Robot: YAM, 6 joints.
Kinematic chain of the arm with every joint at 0, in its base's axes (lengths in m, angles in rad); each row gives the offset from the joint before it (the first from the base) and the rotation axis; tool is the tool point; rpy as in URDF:
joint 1: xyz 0 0 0.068 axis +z
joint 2: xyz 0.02 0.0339 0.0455 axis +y
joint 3: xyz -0.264 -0.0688 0 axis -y
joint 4: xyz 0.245 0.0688 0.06 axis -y
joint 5: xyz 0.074 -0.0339 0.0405 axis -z
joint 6: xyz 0.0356 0 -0.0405 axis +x
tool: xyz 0 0 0 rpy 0 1.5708 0
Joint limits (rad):
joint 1: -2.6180..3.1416
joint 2: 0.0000..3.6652
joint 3: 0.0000..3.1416
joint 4: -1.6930..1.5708
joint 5: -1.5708..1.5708
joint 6: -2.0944..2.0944
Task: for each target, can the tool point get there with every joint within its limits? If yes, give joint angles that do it. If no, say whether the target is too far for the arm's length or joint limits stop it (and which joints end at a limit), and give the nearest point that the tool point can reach.
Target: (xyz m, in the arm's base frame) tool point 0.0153 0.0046 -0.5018
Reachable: no: joint limits stop it (at a limit: joint 2) | nearest point 0.0878 0.0264 -0.3445 | short by 0.175 m
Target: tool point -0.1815 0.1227 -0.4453
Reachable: no: joint limits stop it (at a limit: joint 2) | nearest point -0.1853 0.1253 -0.3795 | short by 0.066 m
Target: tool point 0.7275 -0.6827 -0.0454
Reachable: no: too far | nearest point 0.4650 -0.4364 0.0131 | short by 0.365 m
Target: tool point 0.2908 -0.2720 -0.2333
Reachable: yes | joints -0.7278 3.3181 2.1704 -0.7734 0.2738 -0.8347
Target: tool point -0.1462 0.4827 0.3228
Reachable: yes | joints 1.9281 2.1408 1.8200 0.4027 1.1113 -0.2246
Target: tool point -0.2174 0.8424 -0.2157
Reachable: no: too far | nearest point -0.1508 0.5845 -0.1125 | short by 0.286 m
